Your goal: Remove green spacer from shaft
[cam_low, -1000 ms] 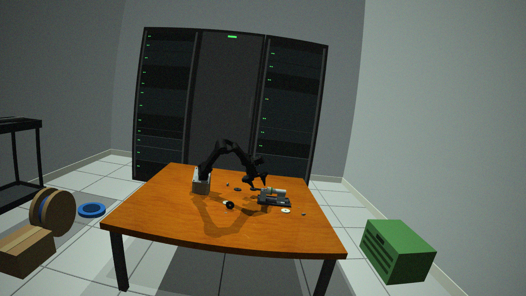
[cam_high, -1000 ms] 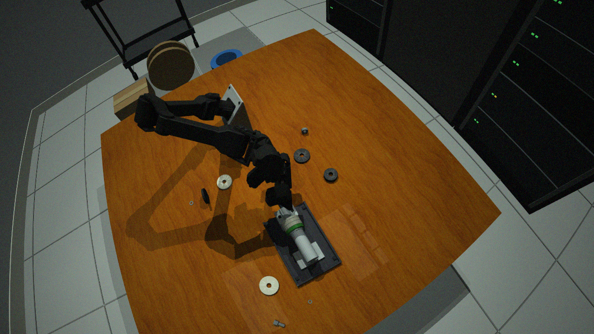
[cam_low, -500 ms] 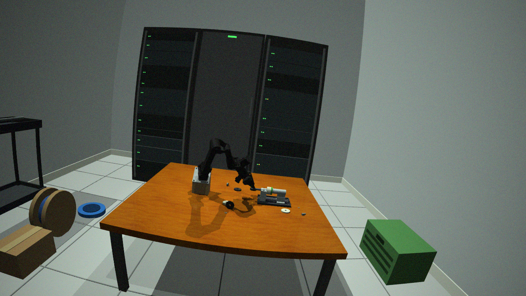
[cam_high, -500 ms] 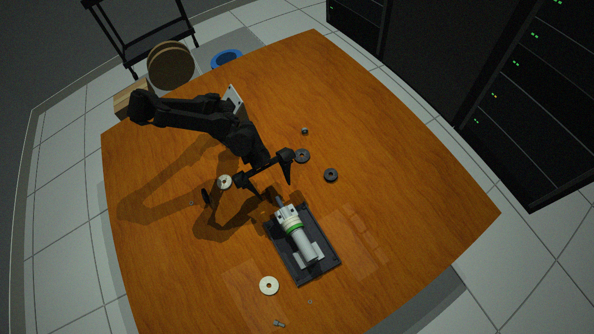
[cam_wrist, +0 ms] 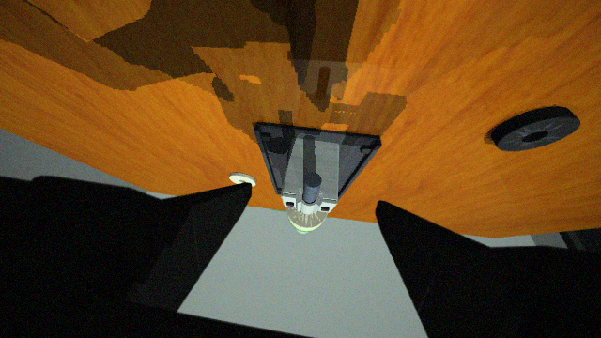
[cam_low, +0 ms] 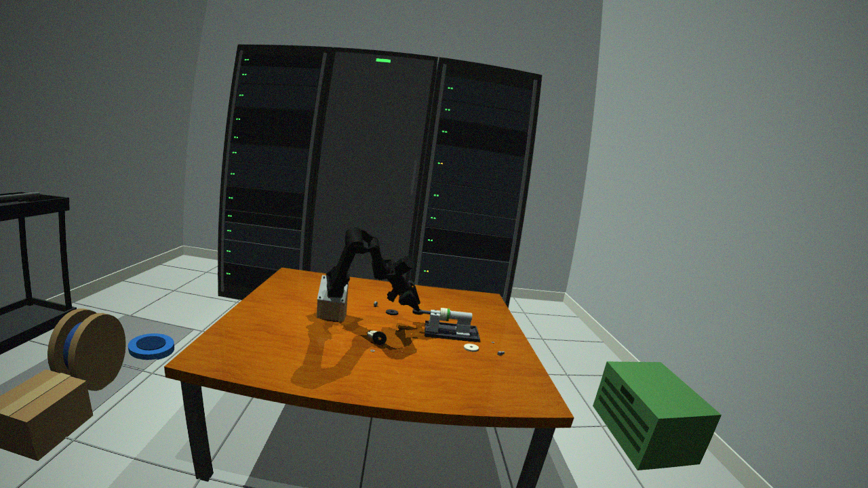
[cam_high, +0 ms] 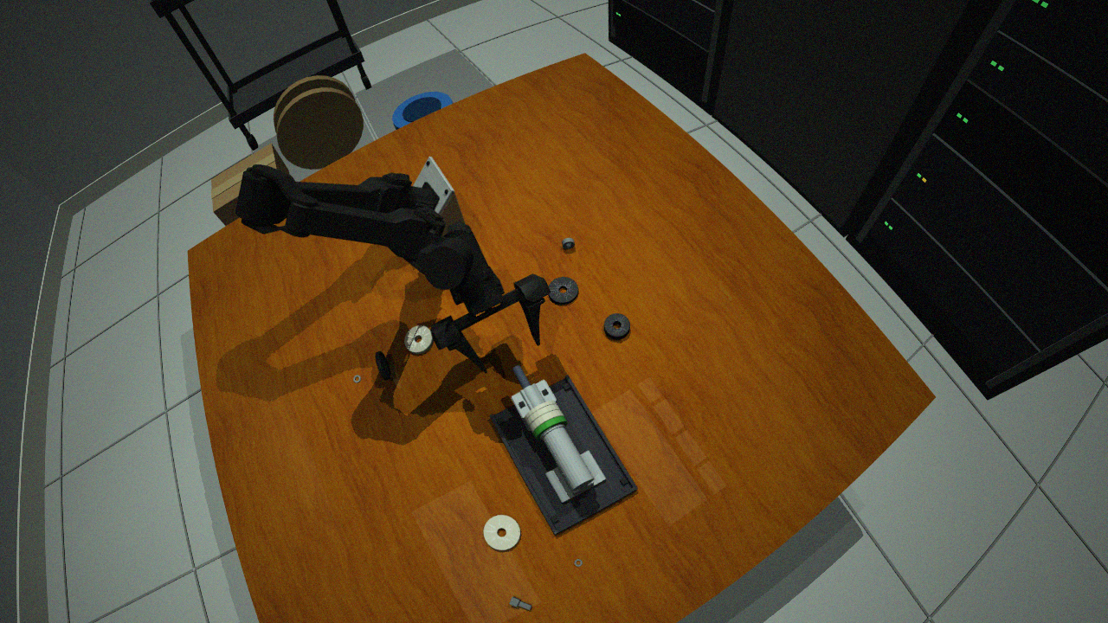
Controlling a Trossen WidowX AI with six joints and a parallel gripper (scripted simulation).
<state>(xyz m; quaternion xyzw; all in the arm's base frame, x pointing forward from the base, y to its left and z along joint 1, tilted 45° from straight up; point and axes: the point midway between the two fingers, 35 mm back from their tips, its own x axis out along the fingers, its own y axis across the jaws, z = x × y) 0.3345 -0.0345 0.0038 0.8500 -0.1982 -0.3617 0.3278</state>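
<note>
My gripper tip is now 10 cm short of the dark shaft, 1 cm to the left of it and 2 cm above it. Also, from my gripper tip: green spacer 12 cm ahead, 1 cm to the right, 2 cm below; cream spacer 10 cm ahead, 1 cm to the right, 2 cm below; nut 18 cm behind, 23 cm to the left, 9 cm below.
</note>
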